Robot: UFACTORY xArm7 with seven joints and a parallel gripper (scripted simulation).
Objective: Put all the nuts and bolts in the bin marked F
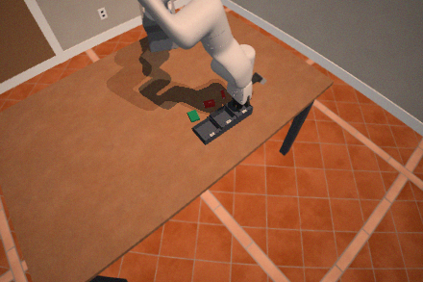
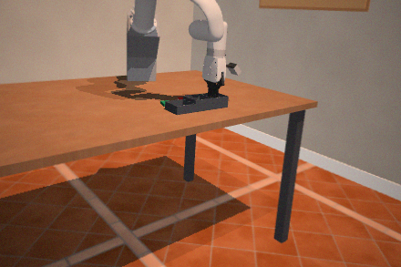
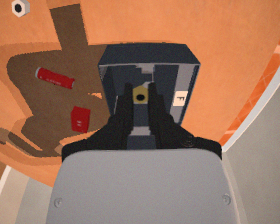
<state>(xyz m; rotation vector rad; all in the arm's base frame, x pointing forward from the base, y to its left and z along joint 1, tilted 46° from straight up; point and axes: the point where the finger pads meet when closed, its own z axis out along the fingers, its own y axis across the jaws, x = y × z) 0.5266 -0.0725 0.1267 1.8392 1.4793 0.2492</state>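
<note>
The silver nut is 13 cm to the left of my hand, 7 cm behind it and 5 cm below it. The rest, counted from my hand: dark three-compartment bin row (8 cm to the right, 3 cm below, 2 cm behind); brass nut (2 cm below); red cylinder (10 cm behind, 5 cm to the left, 5 cm below).
</note>
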